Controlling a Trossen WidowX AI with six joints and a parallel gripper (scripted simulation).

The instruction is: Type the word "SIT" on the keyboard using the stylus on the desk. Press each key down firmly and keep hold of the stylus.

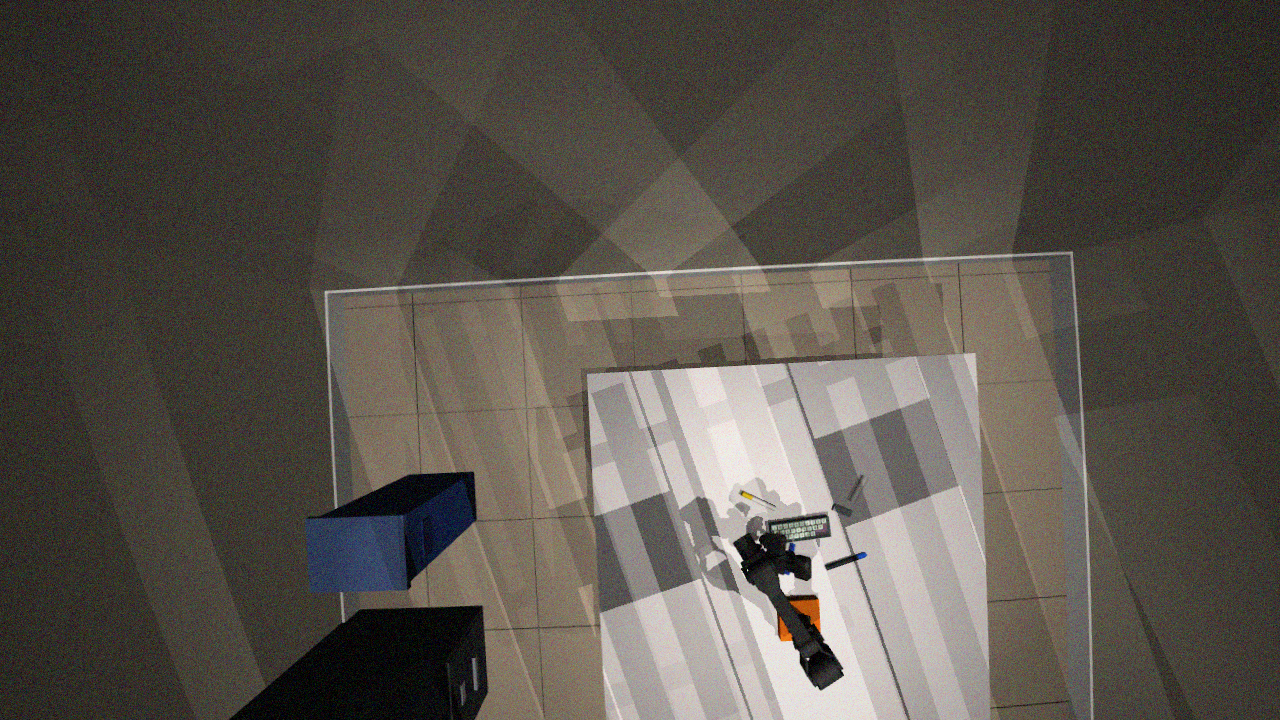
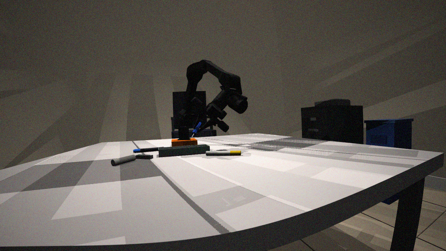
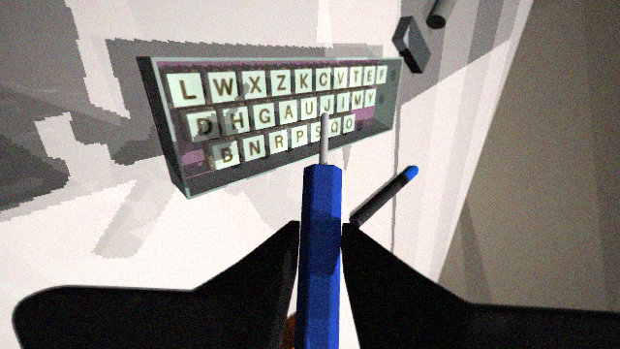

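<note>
My gripper tip is now 1 cm short of the blue stylus and 1 cm above it. Round my gripper tip: grey block: 13 cm ahead, 18 cm to the right, 8 cm below; yellow-tipped marker: 13 cm ahead, 11 cm to the left, 8 cm below; white stylus tip: 4 cm ahead, 1 cm to the right, 2 cm below.
</note>
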